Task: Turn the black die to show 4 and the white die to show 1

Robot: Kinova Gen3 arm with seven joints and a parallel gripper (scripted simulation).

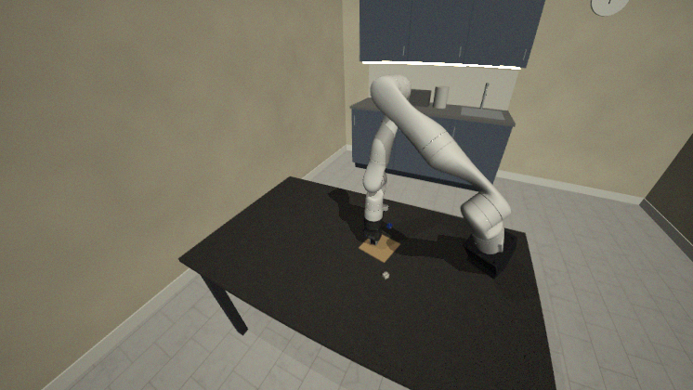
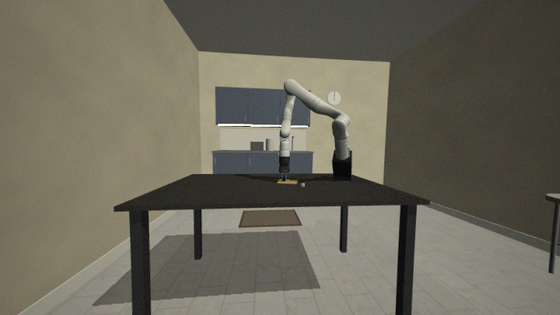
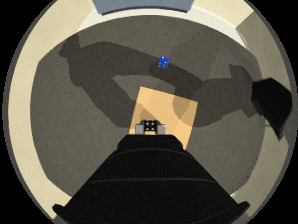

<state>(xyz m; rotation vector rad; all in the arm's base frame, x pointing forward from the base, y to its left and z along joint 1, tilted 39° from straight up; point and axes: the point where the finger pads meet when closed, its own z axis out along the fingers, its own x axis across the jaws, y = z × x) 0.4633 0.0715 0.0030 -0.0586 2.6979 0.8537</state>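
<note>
Now: hand 1 cm above the black die. The rest, counted from my hand: white die 13 cm behind, 13 cm to the left, 2 cm below; then tan mat 3 cm behind, 3 cm below; then blue die 1 cm behind, 15 cm to the right, 2 cm below.
</note>
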